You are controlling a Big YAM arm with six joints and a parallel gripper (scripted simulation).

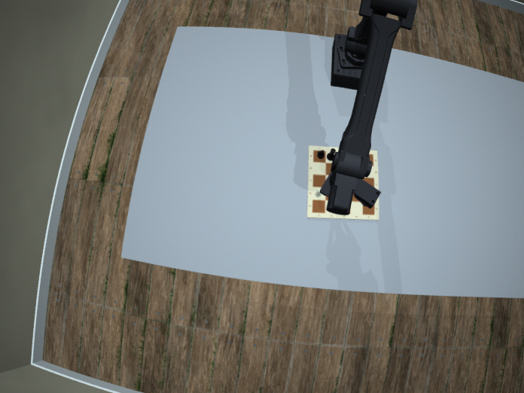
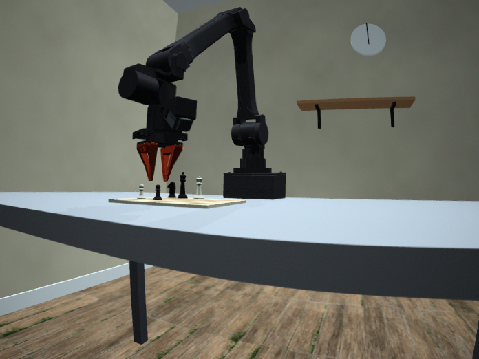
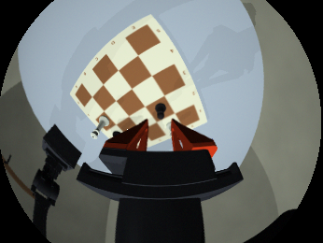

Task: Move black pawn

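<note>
Right now my hand is 30 mm above the black pawn. Also, from my hand: white pawn 40 mm to the right, 30 mm below; then tall white piece 110 mm behind, 50 mm to the left, 20 mm below; then chessboard 50 mm below, 40 mm to the left, 30 mm behind.
</note>
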